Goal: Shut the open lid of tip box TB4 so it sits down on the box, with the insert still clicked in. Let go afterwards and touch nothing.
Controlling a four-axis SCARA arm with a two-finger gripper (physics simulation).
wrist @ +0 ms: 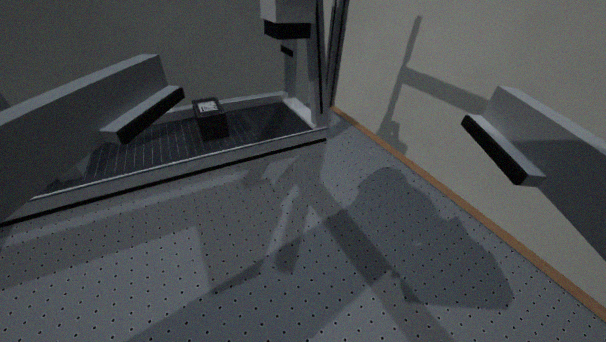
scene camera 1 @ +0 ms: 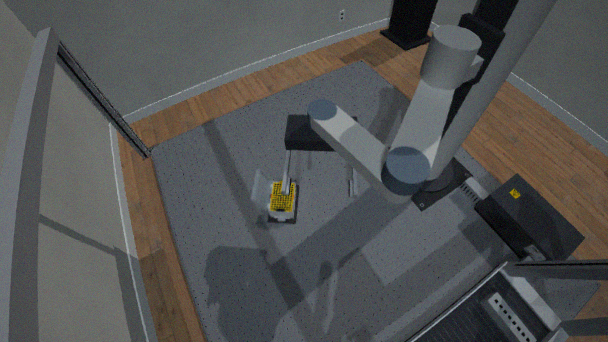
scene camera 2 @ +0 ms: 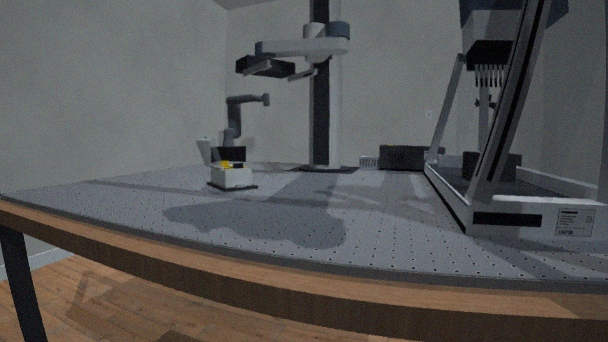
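Seen in the pictures: gripper, fingertip midpoint: [wrist: 322,87] [scene camera 1: 319,194] [scene camera 2: 293,67]; arm's base, link origin: [scene camera 2: 324,171].
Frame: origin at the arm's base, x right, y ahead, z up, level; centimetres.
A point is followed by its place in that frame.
The tip box [scene camera 1: 281,215] {x 9.6, y 60.7, z 4.0 cm} [scene camera 2: 232,177] {x 10.7, y 62.4, z 4.9 cm} is white, on a dark base on the perforated table. Its pale, see-through lid [scene camera 1: 260,187] {x 19.4, y 63.0, z 11.6 cm} [scene camera 2: 203,151] {x 20.6, y 62.7, z 12.1 cm} stands open, tilted up at the box's left side in both scene views. A yellow insert [scene camera 1: 280,202] {x 12.9, y 59.0, z 7.0 cm} [scene camera 2: 225,164] {x 18.8, y 53.9, z 7.5 cm} shows in the box top; whether it is clicked in is too small to tell. My gripper [scene camera 1: 319,193] {x -4.4, y 53.7, z 36.3 cm} [scene camera 2: 266,76] [wrist: 322,87] {x -4.4, y 53.7, z 36.3 cm} is wide open and empty, high above the table. In scene camera 1 one finger overlaps the insert in the picture, but scene camera 2 shows it well above. The box does not show in the wrist view.
A framed liquid-handling machine [scene camera 2: 530,199] {x -54.8, y 85.0, z 7.5 cm} [wrist: 270,146] {x -45.0, y 66.0, z 4.3 cm} stands at the right in scene camera 2, a black block [wrist: 212,124] {x -51.5, y 52.7, z 10.8 cm} on its deck. A dark box with a yellow label [scene camera 1: 537,215] {x -39.9, y -12.2, z 12.8 cm} is near the column base. A grey arm [scene camera 2: 233,117] stands behind the tip box.
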